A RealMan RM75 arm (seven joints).
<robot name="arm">
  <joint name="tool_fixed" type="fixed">
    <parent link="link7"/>
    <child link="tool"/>
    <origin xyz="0 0 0" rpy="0 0 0"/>
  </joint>
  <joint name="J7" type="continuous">
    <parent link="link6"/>
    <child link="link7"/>
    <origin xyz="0 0 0.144" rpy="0 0 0"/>
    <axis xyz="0 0 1"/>
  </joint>
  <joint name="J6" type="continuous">
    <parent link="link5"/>
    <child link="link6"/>
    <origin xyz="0 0 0" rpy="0 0 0"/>
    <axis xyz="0 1 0"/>
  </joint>
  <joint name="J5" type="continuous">
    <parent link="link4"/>
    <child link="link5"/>
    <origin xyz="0 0 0.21" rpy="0 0 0"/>
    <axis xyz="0 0 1"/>
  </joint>
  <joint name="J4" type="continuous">
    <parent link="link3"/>
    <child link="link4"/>
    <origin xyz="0 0 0" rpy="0 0 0"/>
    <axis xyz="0 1 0"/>
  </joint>
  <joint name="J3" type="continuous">
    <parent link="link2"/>
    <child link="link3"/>
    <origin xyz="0 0 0.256" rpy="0 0 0"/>
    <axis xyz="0 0 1"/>
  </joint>
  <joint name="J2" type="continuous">
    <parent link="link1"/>
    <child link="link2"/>
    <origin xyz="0 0 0" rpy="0 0 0"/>
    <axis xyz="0 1 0"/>
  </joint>
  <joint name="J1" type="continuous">
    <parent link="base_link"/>
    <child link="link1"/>
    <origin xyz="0 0 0.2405" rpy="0 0 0"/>
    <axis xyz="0 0 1"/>
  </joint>
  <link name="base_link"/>
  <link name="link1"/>
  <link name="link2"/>
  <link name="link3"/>
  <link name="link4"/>
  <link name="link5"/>
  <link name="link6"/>
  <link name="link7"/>
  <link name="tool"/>
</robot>
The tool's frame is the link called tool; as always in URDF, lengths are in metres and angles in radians. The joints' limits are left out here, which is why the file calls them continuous.
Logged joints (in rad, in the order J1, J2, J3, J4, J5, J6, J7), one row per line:
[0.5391 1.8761 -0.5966 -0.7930 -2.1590 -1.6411 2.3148]
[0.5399 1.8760 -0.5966 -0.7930 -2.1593 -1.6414 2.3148]
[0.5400 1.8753 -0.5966 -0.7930 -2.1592 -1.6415 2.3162]
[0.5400 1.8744 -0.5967 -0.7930 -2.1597 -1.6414 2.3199]
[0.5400 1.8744 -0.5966 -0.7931 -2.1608 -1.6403 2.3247]
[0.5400 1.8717 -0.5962 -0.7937 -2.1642 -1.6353 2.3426]
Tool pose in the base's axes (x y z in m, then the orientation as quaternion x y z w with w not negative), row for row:
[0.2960 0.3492 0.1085 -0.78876 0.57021 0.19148 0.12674]
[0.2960 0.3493 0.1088 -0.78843 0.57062 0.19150 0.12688]
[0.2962 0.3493 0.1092 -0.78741 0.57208 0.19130 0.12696]
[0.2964 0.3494 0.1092 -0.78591 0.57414 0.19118 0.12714]
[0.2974 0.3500 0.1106 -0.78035 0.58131 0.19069 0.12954]
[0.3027 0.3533 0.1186 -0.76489 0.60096 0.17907 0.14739]
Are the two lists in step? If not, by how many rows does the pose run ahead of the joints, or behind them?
The pose runs 1 row ahead of the joints: the pose in row i belongs to the joints in row i + 1.
